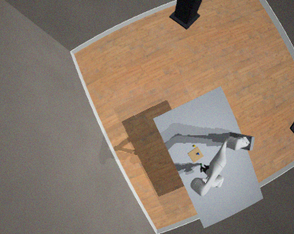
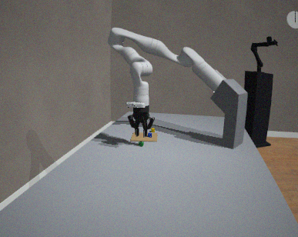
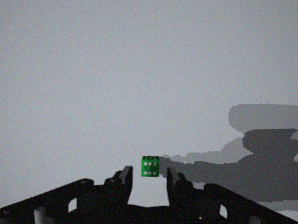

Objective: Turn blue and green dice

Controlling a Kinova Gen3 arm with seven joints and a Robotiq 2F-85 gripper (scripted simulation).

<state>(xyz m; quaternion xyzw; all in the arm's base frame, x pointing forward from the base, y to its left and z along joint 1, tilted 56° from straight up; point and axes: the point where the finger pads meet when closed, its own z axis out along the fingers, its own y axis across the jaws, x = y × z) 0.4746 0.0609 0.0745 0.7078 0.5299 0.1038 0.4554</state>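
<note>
Right now my hand is 60 mm above the green die. The rest, counted from my hand: blue die: 120 mm to the right, 70 mm behind, 50 mm below; then tan mat: 130 mm to the right, 60 mm below, 40 mm behind; then yellow die: 220 mm to the right, 110 mm behind, 60 mm below.
</note>
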